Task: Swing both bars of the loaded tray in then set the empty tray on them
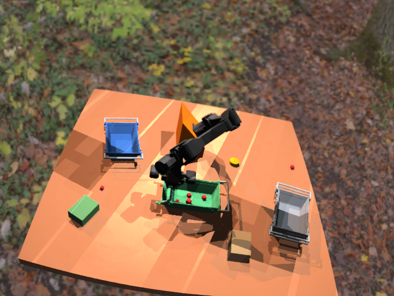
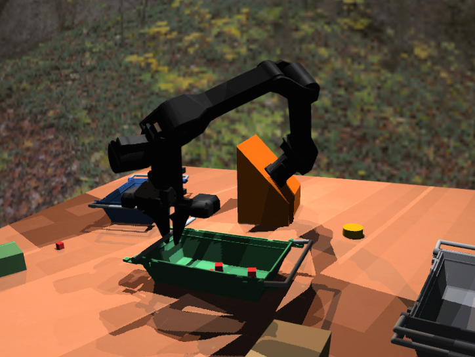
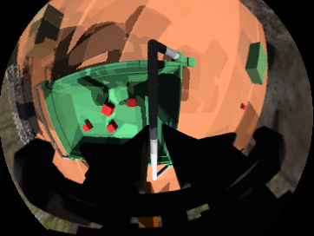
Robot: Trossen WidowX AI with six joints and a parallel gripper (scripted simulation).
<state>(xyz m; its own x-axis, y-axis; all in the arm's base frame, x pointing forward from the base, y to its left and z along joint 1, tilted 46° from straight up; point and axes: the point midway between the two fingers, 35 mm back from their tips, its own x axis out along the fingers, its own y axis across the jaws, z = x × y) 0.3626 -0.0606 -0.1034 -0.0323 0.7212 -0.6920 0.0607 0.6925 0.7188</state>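
Now: gripper tip 310 mm past the blue tray, 240 mm to the left of it and 10 mm above it. From my gripper tip the other things lie so: yellow disc: 280 mm behind, 330 mm to the left, 50 mm below; tan box: 270 mm ahead, 280 mm to the left, 30 mm below; green box: 160 mm ahead, 360 mm to the right, 40 mm below.
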